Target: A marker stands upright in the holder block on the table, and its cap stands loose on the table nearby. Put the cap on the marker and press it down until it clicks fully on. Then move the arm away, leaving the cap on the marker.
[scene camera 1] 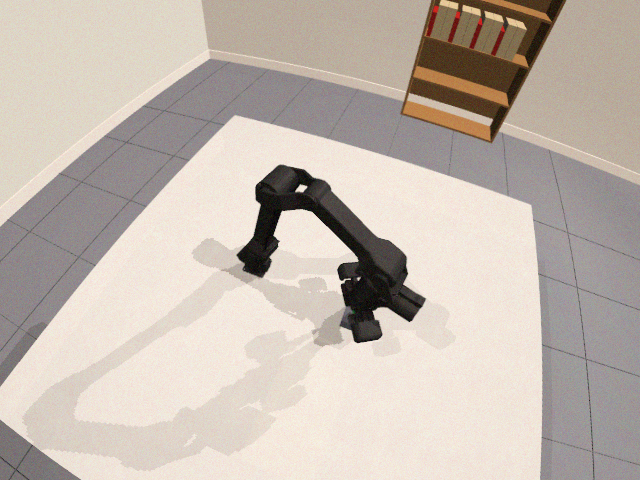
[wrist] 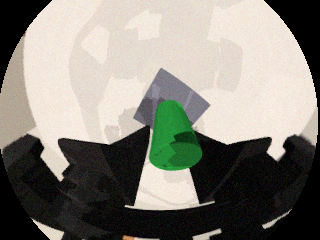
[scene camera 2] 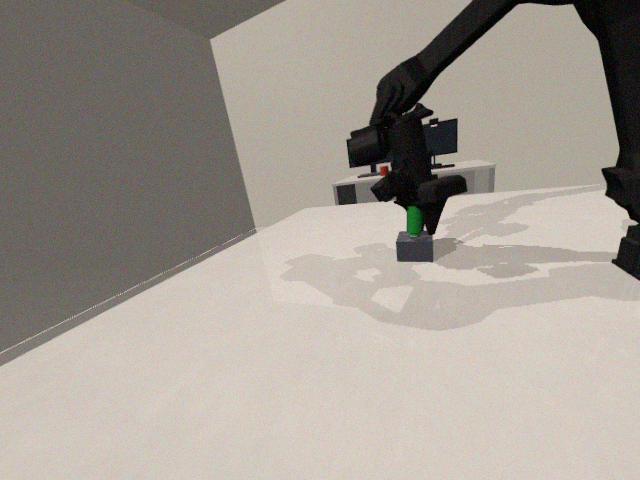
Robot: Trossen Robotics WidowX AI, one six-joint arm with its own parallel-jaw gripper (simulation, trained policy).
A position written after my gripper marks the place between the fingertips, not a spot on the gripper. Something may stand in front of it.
Observation:
In view: my gripper (scene camera 2: 426, 233), a green cap (wrist: 174, 146) and a grey holder block (scene camera 2: 406, 251).
My gripper is seen too in scene camera 1 (scene camera 1: 348, 312) and in the wrist view (wrist: 164, 129).

